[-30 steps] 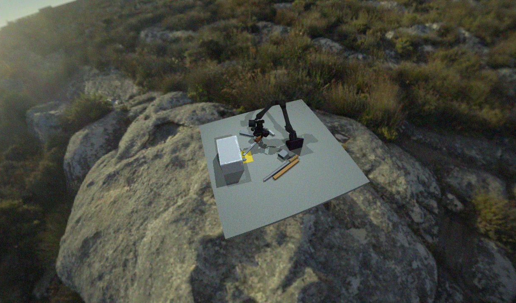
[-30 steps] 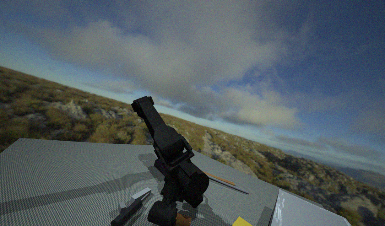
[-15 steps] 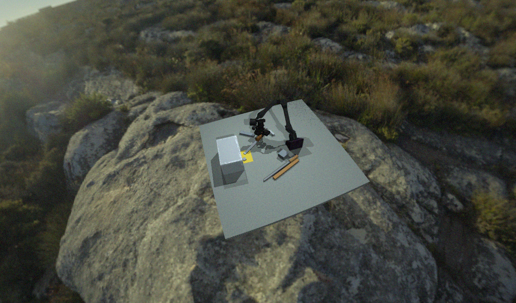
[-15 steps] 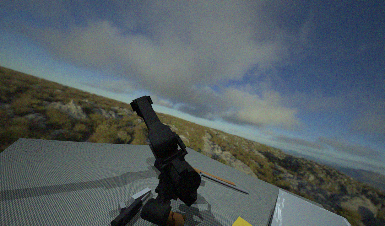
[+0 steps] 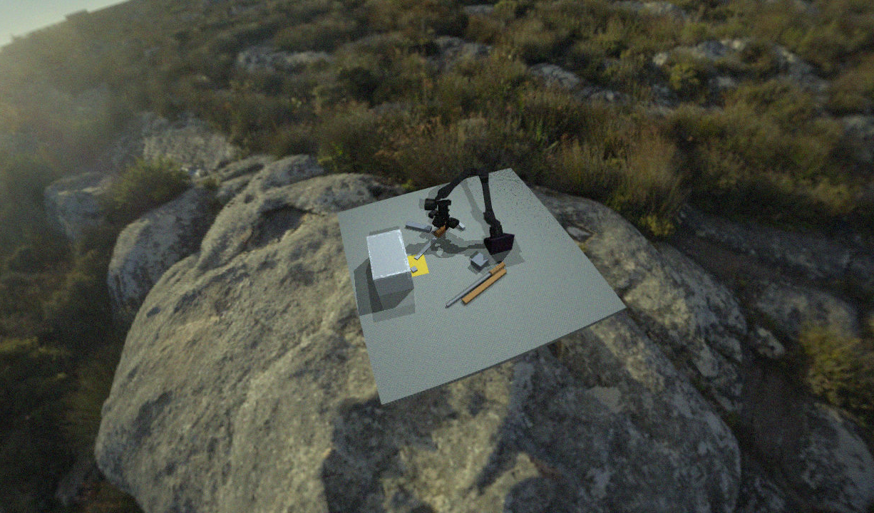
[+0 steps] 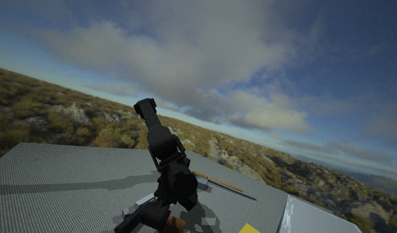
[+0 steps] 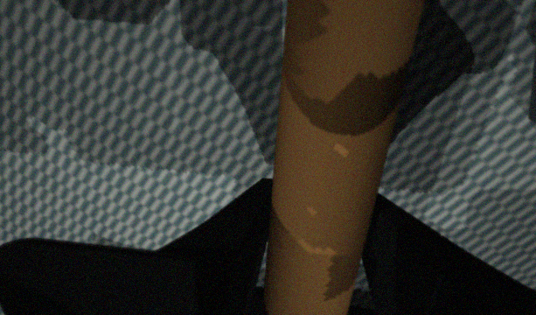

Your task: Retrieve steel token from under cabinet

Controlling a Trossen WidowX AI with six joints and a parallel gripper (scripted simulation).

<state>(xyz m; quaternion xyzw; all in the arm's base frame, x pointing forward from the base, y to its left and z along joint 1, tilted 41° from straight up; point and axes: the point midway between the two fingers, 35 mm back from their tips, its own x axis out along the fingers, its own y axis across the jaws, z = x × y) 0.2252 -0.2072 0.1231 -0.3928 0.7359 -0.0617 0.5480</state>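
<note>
Right now the small grey cube is 8 cm behind my gripper tip and 7 cm to the right of it. Also, from my gripper tip: grey bar 10 cm behind, 1 cm to the left; grey block 32 cm to the left, 7 cm behind, 1 cm above; wooden stick 47 cm to the left, 3 cm behind.
</note>
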